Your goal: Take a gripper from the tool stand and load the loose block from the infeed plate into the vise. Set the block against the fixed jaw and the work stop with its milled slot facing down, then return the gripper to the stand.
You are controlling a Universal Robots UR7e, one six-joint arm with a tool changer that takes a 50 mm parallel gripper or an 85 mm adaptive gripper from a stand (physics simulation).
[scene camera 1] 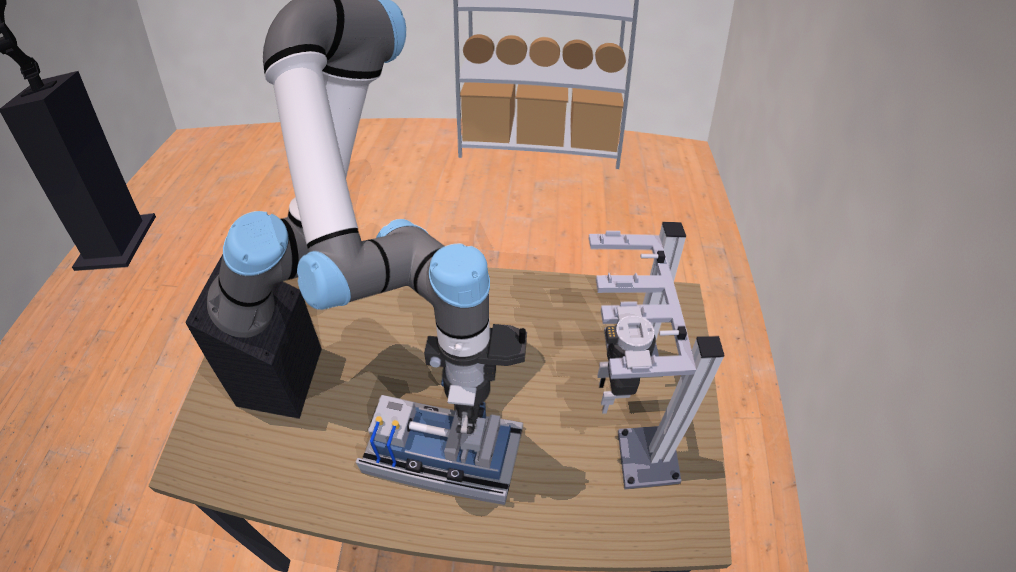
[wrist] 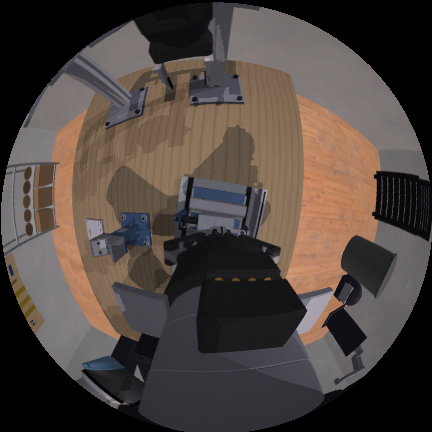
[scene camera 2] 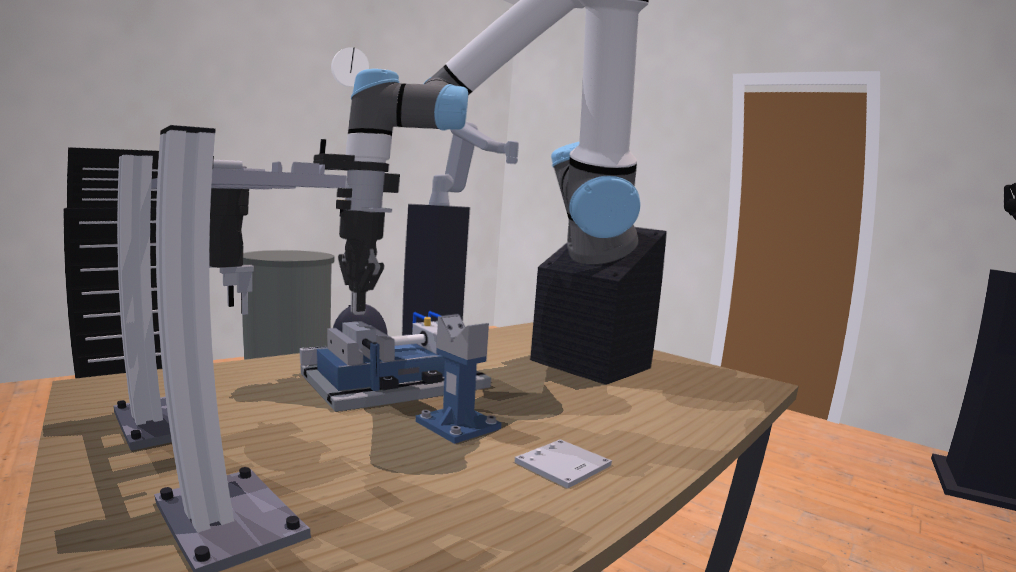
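Where they show: arm's base, origin of its link: (scene camera 1: 239, 305) (scene camera 2: 603, 245).
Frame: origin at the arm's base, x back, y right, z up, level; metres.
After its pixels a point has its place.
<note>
My gripper (scene camera 1: 465, 424) (scene camera 2: 357, 311), the black adaptive one, points straight down just above the vise. Its fingers look shut together, with no block seen between them; in the wrist view its body hides most of them. The grey block (scene camera 1: 473, 447) {y 0.227, x -0.472, z -0.159 m} (wrist: 216, 222) {y 0.200, x -0.480, z -0.147 m} sits in the vise between the movable jaw (scene camera 1: 452, 441) and the fixed jaw (scene camera 1: 489, 439) {y 0.210, x -0.502, z -0.160 m} (wrist: 217, 205) {y 0.204, x -0.506, z -0.160 m}. The work stop (scene camera 2: 373, 365) {y 0.125, x -0.497, z -0.193 m} (wrist: 189, 219) {y 0.152, x -0.486, z -0.161 m} stands at the block's side; contact there cannot be made out. The block's slot is not visible. The infeed plate (scene camera 2: 568, 463) {y -0.213, x -0.461, z -0.248 m} bears no block.
The tool stand (scene camera 1: 686, 405) {y 0.253, x -0.840, z -0.020 m} (scene camera 2: 186, 319) {y -0.058, x -0.862, z -0.040 m} holds the other gripper (scene camera 1: 625, 380) (scene camera 2: 227, 238) on an arm. A blue pedestal with a grey V-shaped top (scene camera 2: 460, 344) {y -0.037, x -0.476, z -0.124 m} (wrist: 110, 246) {y 0.012, x -0.465, z -0.096 m} stands between the vise and the infeed plate. Blue hoses (scene camera 1: 389, 444) {y 0.226, x -0.315, z -0.147 m} rise at the vise's end.
</note>
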